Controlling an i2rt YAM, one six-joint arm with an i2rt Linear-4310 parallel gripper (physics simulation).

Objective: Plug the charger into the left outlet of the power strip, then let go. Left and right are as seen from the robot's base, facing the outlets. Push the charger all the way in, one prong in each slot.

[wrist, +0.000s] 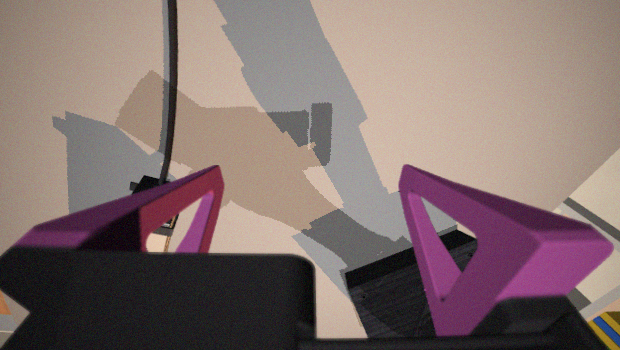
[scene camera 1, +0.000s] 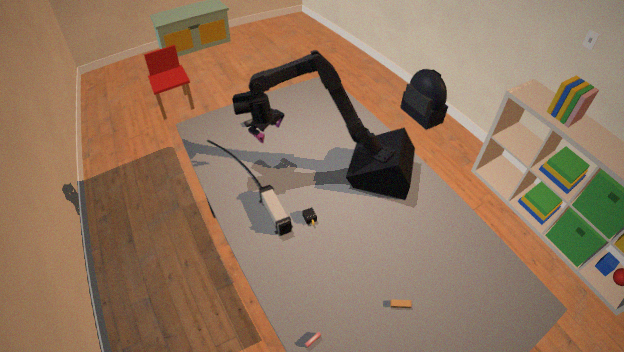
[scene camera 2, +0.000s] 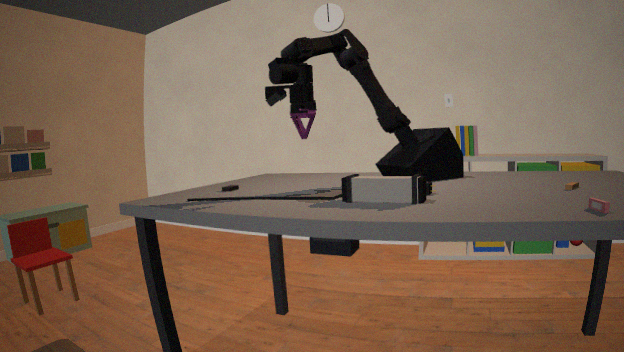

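Pixels of known places: gripper, fingertip midpoint: [wrist: 311,175] [scene camera 1: 269,134] [scene camera 2: 304,136]; arm's base, link origin: [scene camera 1: 375,151] [scene camera 2: 411,146].
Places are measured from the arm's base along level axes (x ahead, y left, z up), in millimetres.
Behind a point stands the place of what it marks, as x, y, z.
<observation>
The black charger [scene camera 1: 309,215] {366, 31, -88} lies on the table with its gold prongs pointing away from the power strip's long side. In scene camera 2 the charger [scene camera 2: 429,188] {375, 43, -101} is partly hidden behind the strip's right end. It does not show in the wrist view. The power strip [scene camera 1: 274,205] {452, -69, -62} [scene camera 2: 381,190] {472, -77, -90} is a pale bar with black ends, lying beside the charger. In the wrist view its black cable end [wrist: 147,183] {443, -172, -104} shows behind the left finger; its outlets cannot be made out. My gripper [scene camera 1: 270,132] {306, -303, 45} [scene camera 2: 304,136] {306, -303, 45} [wrist: 311,175] {306, -303, 45} is open and empty, high above the table beyond the strip's cable end.
The strip's black cable [scene camera 1: 235,157] {419, -428, -111} [scene camera 2: 260,198] {419, -401, -115} [wrist: 172,100] {414, -273, -111} curves across the table. The robot's black base [scene camera 1: 382,165] {58, 86, 26} [scene camera 2: 425,155] {107, 46, -30} stands at the table's back. An orange block [scene camera 1: 401,303] {349, 493, -104} [scene camera 2: 572,186] {381, 476, -108} and a pink piece [scene camera 1: 313,340] {649, 405, -97} [scene camera 2: 598,205] {653, 395, -106} lie far from the gripper.
</observation>
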